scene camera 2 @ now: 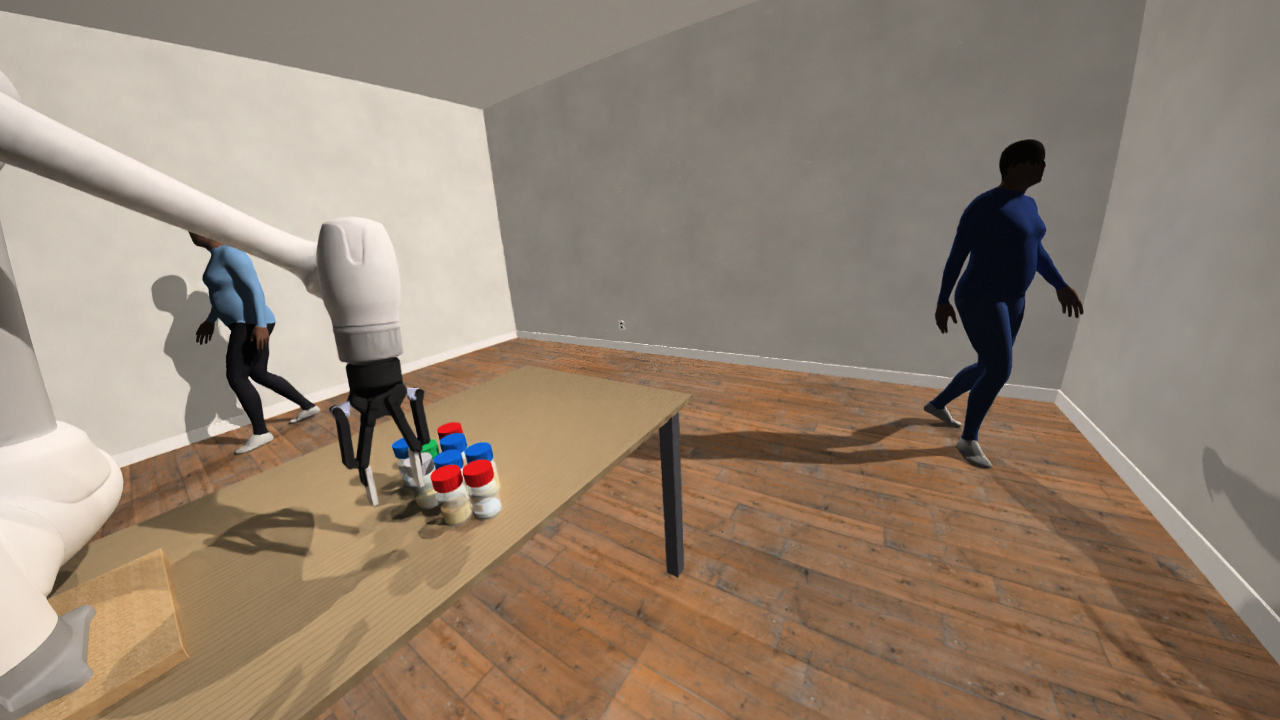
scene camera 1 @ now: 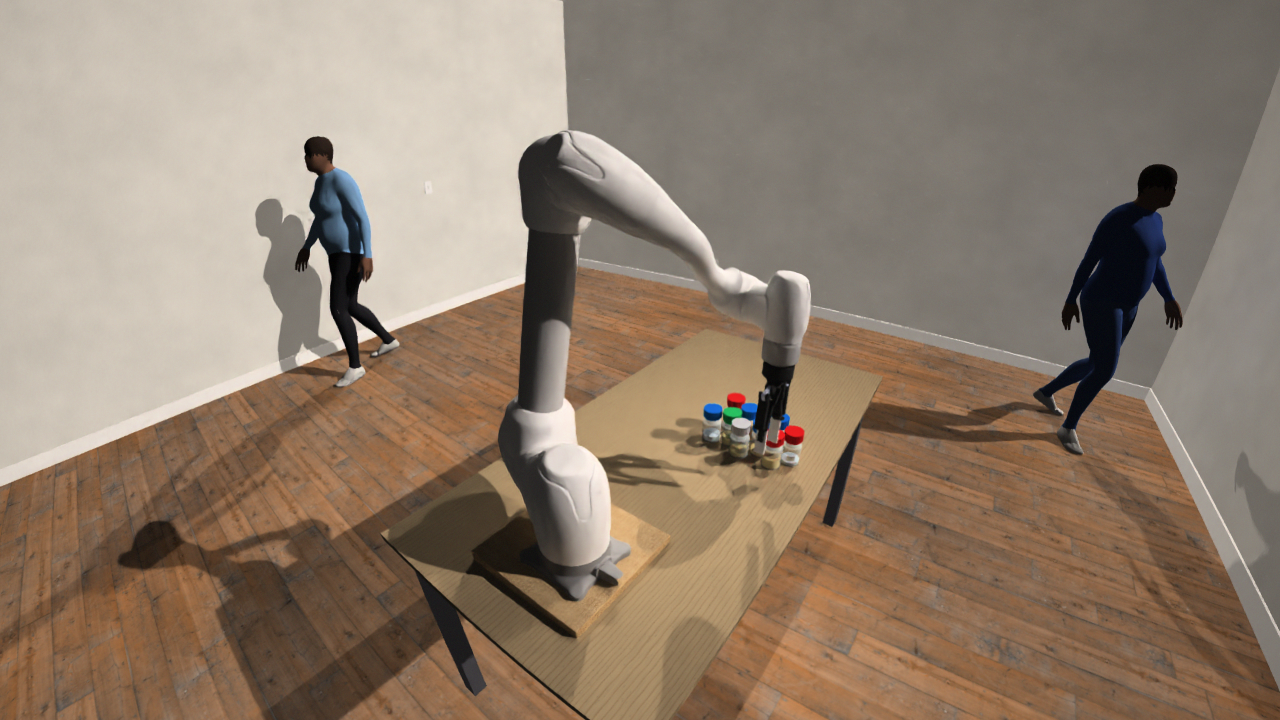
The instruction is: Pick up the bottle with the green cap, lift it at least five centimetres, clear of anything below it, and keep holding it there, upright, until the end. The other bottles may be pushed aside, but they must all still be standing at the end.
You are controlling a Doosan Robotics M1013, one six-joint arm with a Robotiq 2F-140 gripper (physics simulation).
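Places are measured from the arm's base along level axes (x down, y ahead, z right), in centimetres.
Pixels of known places: gripper, between the fingertips: [scene camera 2: 397, 492] [scene camera 1: 765, 446]; arm's base, origin of its link: [scene camera 1: 575, 555].
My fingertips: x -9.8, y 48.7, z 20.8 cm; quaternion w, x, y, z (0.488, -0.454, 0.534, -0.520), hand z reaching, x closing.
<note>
Ahead of a thing's pixels: the offset from my fingertips to its top centre. Level surfaces: height alone.
The green-capped bottle @(dx +1.9, dy +12.5, dz -16.1 cm) [scene camera 1: 732, 414] [scene camera 2: 431, 446] stands upright within the cluster, behind the white-capped bottle @(dx +1.9, dy +8.8, dz -11.4 cm) [scene camera 1: 740, 426] and largely hidden. My gripper [scene camera 1: 767, 442] [scene camera 2: 396, 494] points down, partly open, with nothing between its fingers. In the scene camera 2 view its right finger overlaps the white-capped bottle and its left finger is left of the cluster. In the scene camera 1 view the fingers are right of the green and white caps, overlapping the bottles behind. Whether they touch any bottle cannot be told.
Red-capped bottles @(dx +1.9, dy +13.7, dz +2.7 cm) [scene camera 1: 793, 436] [scene camera 2: 478, 473] and blue-capped bottles [scene camera 1: 712, 411] [scene camera 2: 478, 452] stand close around the green one, all upright. The cluster is on the wooden table @(dx +12.4 cm) [scene camera 1: 644, 402] [scene camera 2: 554, 394]. Two people [scene camera 1: 338, 214] [scene camera 1: 1123, 259] are on the floor beyond the table.
</note>
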